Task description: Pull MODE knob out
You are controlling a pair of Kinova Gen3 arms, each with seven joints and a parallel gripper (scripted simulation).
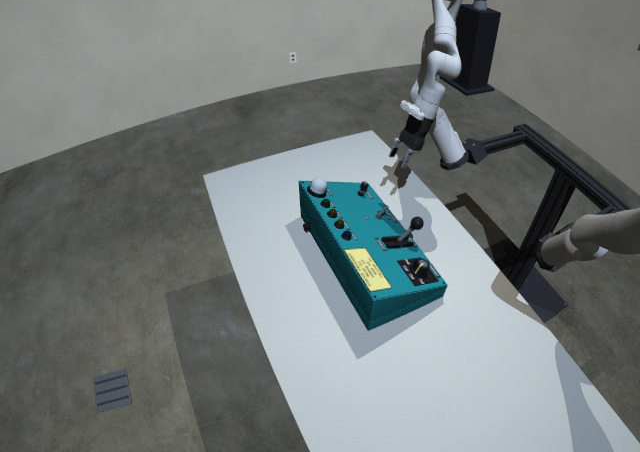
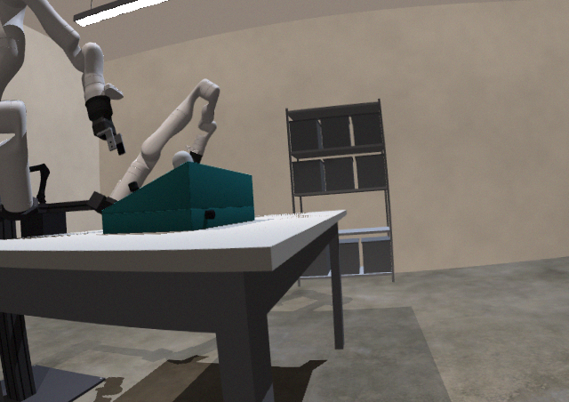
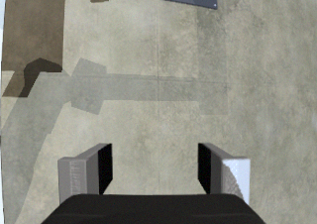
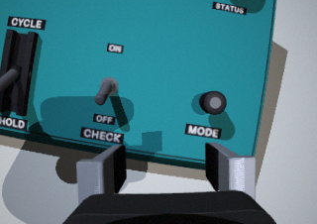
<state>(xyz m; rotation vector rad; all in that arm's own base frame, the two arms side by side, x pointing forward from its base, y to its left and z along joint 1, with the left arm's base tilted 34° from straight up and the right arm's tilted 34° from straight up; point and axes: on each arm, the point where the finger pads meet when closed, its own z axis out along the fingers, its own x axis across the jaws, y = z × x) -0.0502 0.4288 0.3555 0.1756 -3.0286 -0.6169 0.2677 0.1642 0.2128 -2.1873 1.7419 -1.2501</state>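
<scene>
My right hand is 15 cm above the black mode knob, 10 cm short of it and 5 cm to the left of it. From my right hand the other things lie so: ball-topped lever: 19 cm to the left, 13 cm below, 8 cm ahead; then program selector: 31 cm to the left, 15 cm below, 12 cm ahead; then toggle switch: 14 cm below, 10 cm ahead, 7 cm to the left.
</scene>
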